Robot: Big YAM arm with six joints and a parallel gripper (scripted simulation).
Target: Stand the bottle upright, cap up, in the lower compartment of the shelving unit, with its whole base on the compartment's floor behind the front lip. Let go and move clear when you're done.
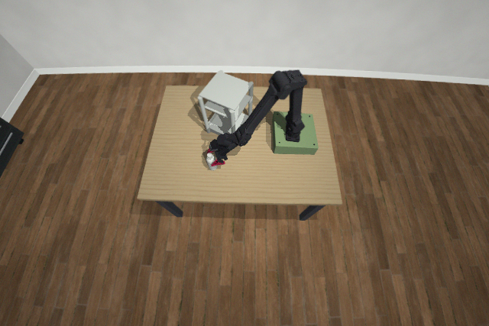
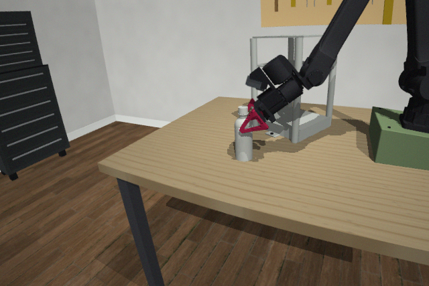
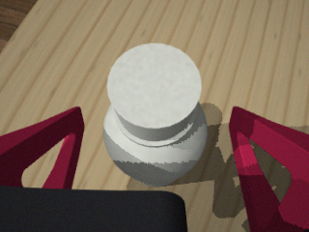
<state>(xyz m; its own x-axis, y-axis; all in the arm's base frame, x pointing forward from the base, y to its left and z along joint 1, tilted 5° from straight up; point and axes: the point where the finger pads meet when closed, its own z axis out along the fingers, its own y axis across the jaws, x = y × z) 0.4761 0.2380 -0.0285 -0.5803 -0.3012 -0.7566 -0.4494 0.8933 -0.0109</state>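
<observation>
My gripper is now right at the white bottle. Round my hand: shelving unit (32 cm to the right, 7 cm above, 6 cm behind).
</observation>
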